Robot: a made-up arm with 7 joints. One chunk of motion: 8 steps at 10 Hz.
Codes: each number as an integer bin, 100 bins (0 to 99) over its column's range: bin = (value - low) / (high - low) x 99, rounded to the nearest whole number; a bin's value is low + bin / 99 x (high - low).
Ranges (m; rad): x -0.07..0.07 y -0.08..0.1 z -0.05..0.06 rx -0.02..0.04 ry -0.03..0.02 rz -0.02..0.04
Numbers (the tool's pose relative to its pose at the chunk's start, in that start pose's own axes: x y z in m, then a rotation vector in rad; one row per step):
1: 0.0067 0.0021 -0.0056 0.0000 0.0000 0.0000
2: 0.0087 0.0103 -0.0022 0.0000 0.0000 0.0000
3: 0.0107 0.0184 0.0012 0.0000 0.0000 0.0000
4: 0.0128 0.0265 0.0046 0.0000 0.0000 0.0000
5: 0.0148 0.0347 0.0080 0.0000 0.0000 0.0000
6: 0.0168 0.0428 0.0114 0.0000 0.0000 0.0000
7: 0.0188 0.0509 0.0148 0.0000 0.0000 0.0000
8: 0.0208 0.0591 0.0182 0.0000 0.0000 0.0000
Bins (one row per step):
1: 54 45 40 33 59 33
2: 56 50 43 33 59 33
3: 57 54 46 33 59 33
4: 59 59 49 33 59 33
5: 60 63 52 33 59 33
6: 61 68 55 33 59 33
7: 63 72 58 33 59 33
8: 64 77 61 33 59 33

